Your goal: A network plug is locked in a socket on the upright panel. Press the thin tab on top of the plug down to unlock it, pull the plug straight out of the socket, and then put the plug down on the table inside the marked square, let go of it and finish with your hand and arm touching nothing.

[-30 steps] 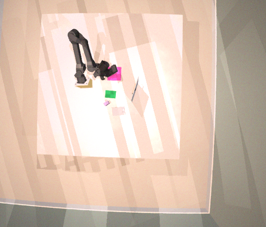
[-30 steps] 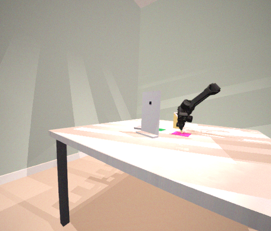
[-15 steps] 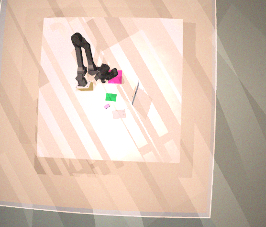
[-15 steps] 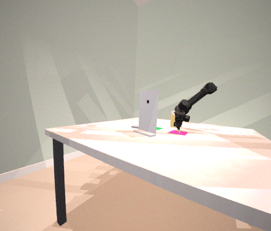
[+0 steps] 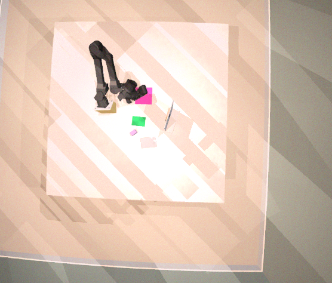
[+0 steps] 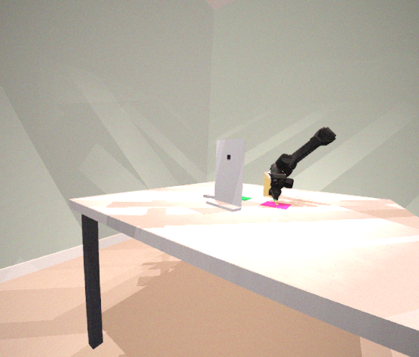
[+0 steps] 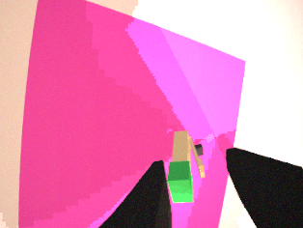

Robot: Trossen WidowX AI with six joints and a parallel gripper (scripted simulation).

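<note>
Now: the network plug right at my gripper tip. The rest, counted from my gripper tip: panel 200 mm ahead, 150 mm to the right, 110 mm above; then magenta square 20 mm below.
</note>
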